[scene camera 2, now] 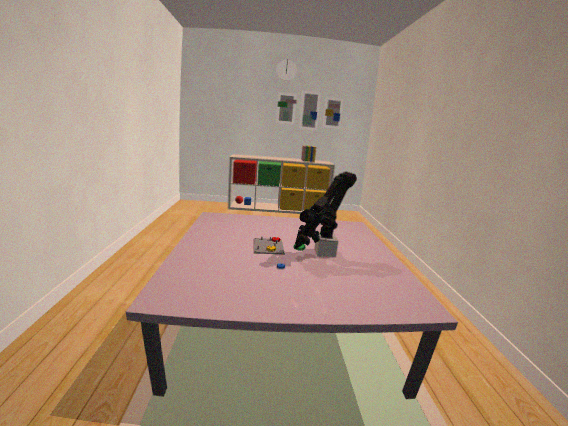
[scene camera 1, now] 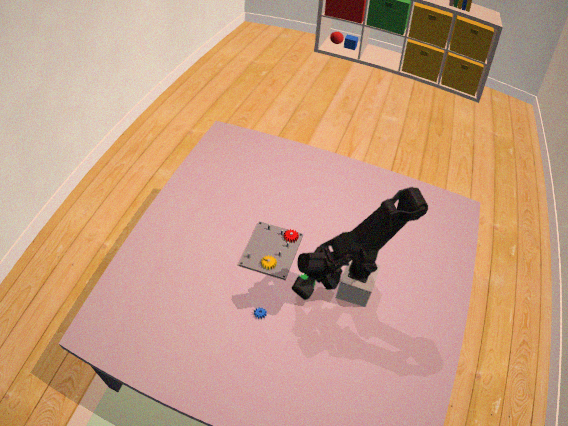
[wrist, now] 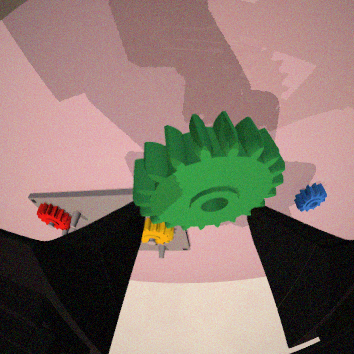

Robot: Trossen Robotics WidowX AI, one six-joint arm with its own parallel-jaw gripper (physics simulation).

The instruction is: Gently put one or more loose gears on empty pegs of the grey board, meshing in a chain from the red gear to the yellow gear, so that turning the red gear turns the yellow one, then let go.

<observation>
My gripper holds a green gear; nothing else touches it. Also in view: a grey board.
My gripper is seen too in the wrist view.
</observation>
